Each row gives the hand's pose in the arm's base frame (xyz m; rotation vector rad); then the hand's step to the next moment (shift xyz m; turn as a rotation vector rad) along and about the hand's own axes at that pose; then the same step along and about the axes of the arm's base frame.
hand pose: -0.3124 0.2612 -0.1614 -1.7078 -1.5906 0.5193
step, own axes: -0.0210 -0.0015 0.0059 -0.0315 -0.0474 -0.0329
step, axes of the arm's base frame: -0.0085 -0.0190 -0.0066 -0.0130 -0.0400 0.0505
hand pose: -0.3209 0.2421 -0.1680 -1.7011 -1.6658 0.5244
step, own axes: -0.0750 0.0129 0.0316 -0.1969 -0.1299 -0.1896
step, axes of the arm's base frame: -0.0205 -0.0666 -0.0440 0.0241 -0.2372 0.1864
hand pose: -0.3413 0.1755 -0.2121 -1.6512 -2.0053 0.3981
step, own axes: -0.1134 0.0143 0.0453 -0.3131 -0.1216 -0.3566
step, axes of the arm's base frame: 0.0017 -0.1029 -0.0673 0.1386 -0.3637 0.2975
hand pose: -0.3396 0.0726 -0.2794 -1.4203 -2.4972 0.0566
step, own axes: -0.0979 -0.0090 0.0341 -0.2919 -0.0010 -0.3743
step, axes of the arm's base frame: 0.0314 -0.0845 -0.0520 0.2339 -0.2848 0.2992
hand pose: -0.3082 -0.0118 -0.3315 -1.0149 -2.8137 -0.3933
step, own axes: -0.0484 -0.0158 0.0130 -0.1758 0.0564 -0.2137
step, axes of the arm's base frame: 0.0266 -0.0375 -0.0255 0.1771 -0.1260 0.1804
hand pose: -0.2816 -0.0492 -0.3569 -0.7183 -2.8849 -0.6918
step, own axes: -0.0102 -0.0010 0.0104 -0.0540 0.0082 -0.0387
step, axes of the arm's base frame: 0.0088 -0.0004 -0.0116 0.0508 -0.0338 0.0276
